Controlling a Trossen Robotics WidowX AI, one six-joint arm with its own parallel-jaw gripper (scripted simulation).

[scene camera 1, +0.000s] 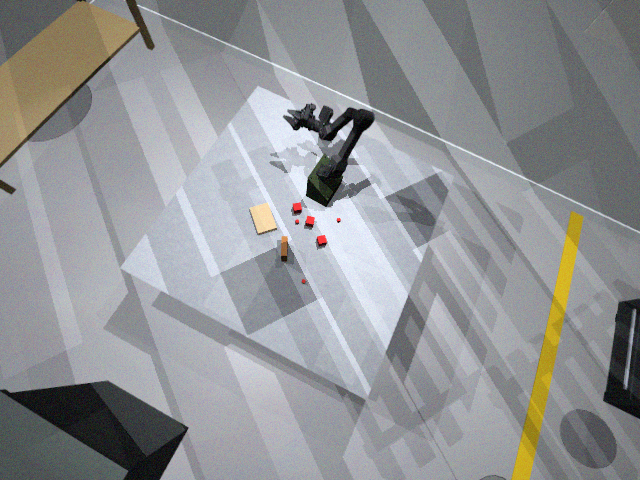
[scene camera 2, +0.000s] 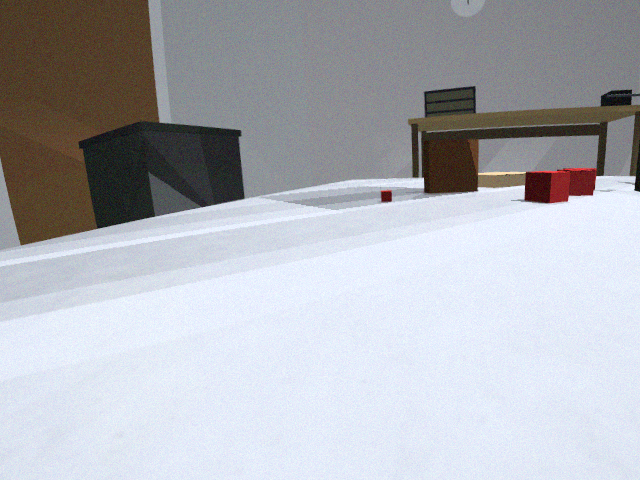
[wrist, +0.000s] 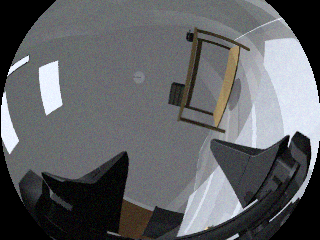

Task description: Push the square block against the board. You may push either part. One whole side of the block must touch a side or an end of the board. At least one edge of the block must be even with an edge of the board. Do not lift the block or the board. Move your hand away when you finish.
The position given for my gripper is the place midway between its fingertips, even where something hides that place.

Observation:
My gripper (wrist: 170, 151) is open, holding nothing. Further things: an orange square block (scene camera 2: 450, 166).
The wrist view misses the orange square block: it is out of frame.

